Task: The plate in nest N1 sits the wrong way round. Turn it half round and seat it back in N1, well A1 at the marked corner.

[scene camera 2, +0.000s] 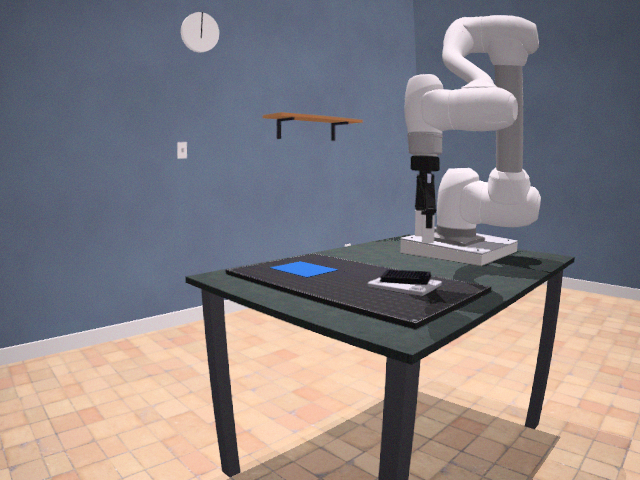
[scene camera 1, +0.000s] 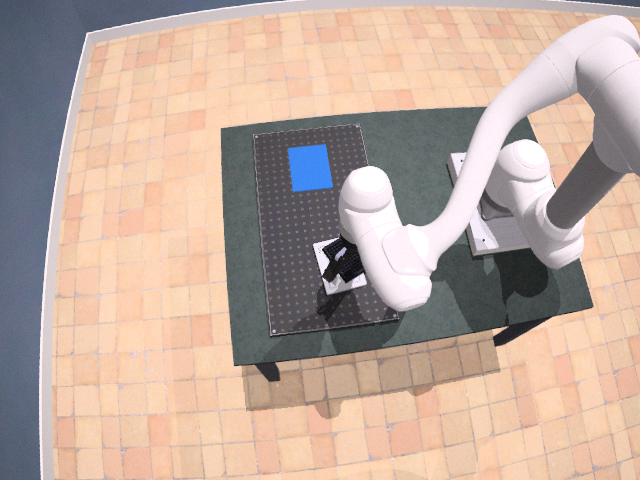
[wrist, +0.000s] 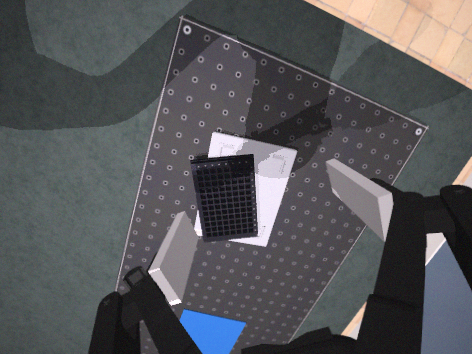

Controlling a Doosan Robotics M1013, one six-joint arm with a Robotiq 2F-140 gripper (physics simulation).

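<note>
The black well plate (scene camera 1: 353, 267) (scene camera 2: 405, 276) (wrist: 225, 200) lies skewed on the white nest (scene camera 1: 319, 252) (scene camera 2: 378, 284) (wrist: 276, 192). In the wrist view it is turned against the nest's edges and overhangs its left side, while corner marks on the nest show beside it. Which corner carries well A1 is too small to tell. My gripper (scene camera 2: 424, 227) (wrist: 258, 201) is open and empty, high above the nest and plate. In the wrist view its two grey pads stand wide apart on either side of them. In scene camera 1 the arm and a finger hide part of the plate.
A blue square (scene camera 1: 310, 167) (scene camera 2: 303, 269) (wrist: 212, 330) lies on the dark perforated board (scene camera 1: 281, 232) (scene camera 2: 351, 297) (wrist: 280, 285), away from the nest. The board lies on the green table (scene camera 1: 413, 139) (scene camera 2: 310, 313). The arm's base plate (scene camera 1: 498, 242) (scene camera 2: 444, 253) is at the far side.
</note>
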